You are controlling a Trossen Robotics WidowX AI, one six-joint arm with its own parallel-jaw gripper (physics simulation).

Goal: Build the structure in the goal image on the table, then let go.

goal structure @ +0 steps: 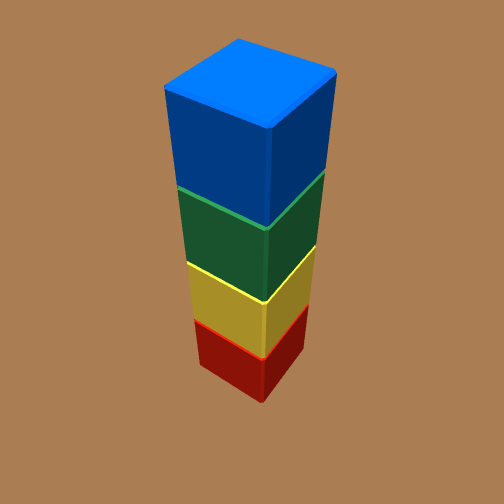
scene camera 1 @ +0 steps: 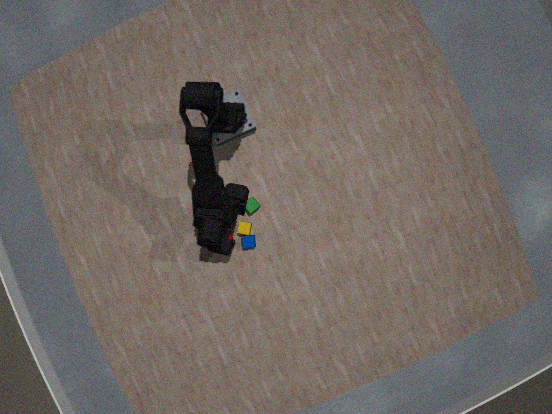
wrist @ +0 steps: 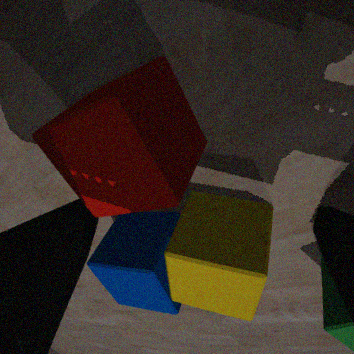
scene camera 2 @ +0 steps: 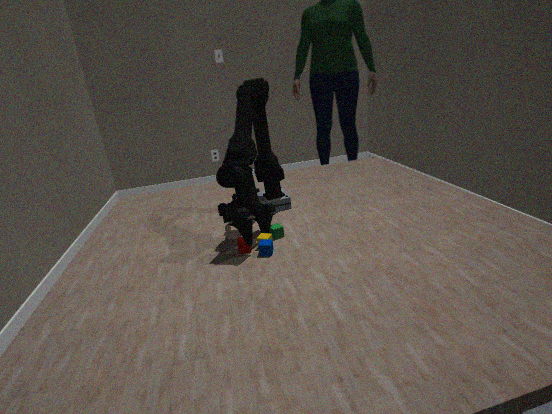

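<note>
A red cube (wrist: 119, 140) (scene camera 2: 243, 246) sits tilted on the table, and only a sliver of it (scene camera 1: 231, 236) shows under the wrist from above. A blue cube (wrist: 133, 260) (scene camera 1: 248, 241) (scene camera 2: 265, 247) and a yellow cube (wrist: 218, 260) (scene camera 1: 243, 227) (scene camera 2: 264, 236) stand side by side, touching each other and close to the red one. A green cube (wrist: 338, 330) (scene camera 1: 252, 205) (scene camera 2: 277, 231) lies apart, behind the right finger. My gripper (wrist: 204, 214) (scene camera 2: 249, 233) is low over the cluster. Its fingers stand wide open, one on each side of the blue and yellow cubes, and grip nothing.
The arm's base plate (scene camera 1: 241, 129) (scene camera 2: 278, 201) stands close behind the cubes. A person in a green top (scene camera 2: 334, 80) stands beyond the table's far edge. A white rim (scene camera 2: 57, 271) runs along the left side of the table.
</note>
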